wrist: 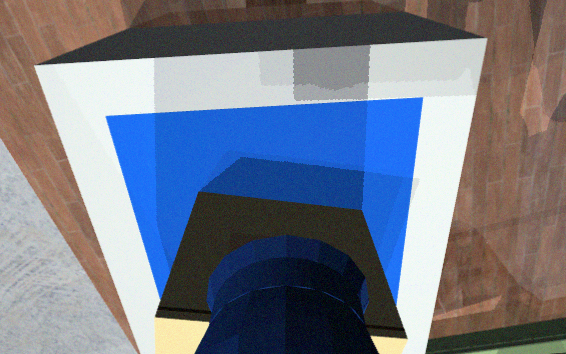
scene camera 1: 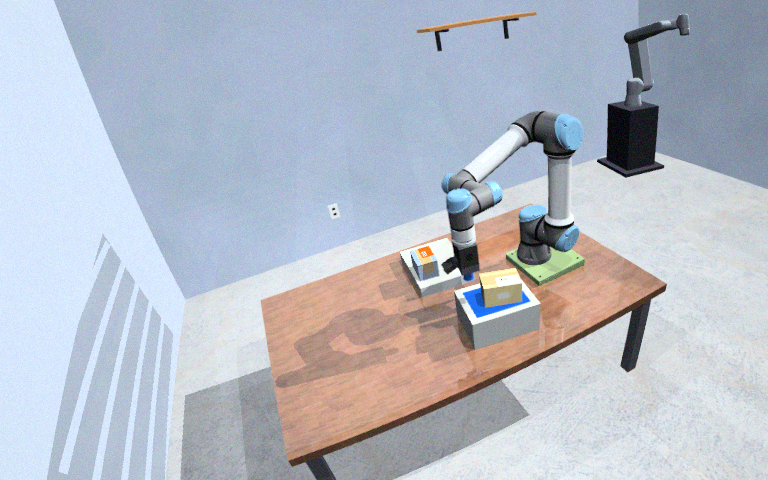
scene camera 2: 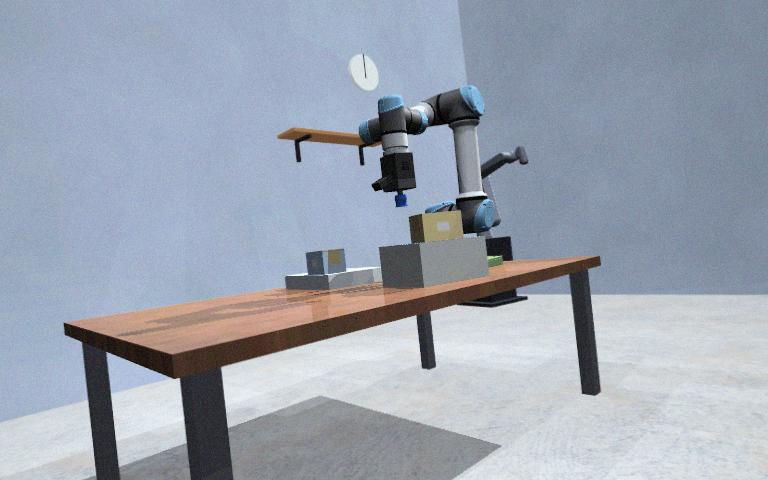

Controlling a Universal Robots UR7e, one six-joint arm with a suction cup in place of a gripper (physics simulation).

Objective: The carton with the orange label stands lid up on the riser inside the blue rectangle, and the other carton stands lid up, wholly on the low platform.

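The carton with the orange label (scene camera 1: 425,268) (scene camera 2: 317,263) stands on the low platform (scene camera 1: 441,286) (scene camera 2: 305,281), its orange label on top. The other carton (scene camera 1: 501,295) (scene camera 2: 447,227) (wrist: 200,225) is tan with white labels. It stands on the tall grey riser (scene camera 1: 504,328) (scene camera 2: 453,264) (wrist: 85,100), over part of the blue rectangle (scene camera 1: 474,300) (wrist: 140,145). My suction cup (scene camera 1: 468,276) (scene camera 2: 400,200) (wrist: 287,280) points down. In scene camera 2 it hangs a little above the tan carton's height and left of it, apart from it, and holds nothing. In the wrist view the cup hides part of that carton.
The arm's green base plate (scene camera 1: 552,264) lies behind the riser on the wooden table (scene camera 1: 362,396) (scene camera 2: 186,339). The low platform lies to the left of the riser and further back. A wall shelf (scene camera 1: 475,22) and a second arm on a black pedestal (scene camera 1: 631,135) stand off the table.
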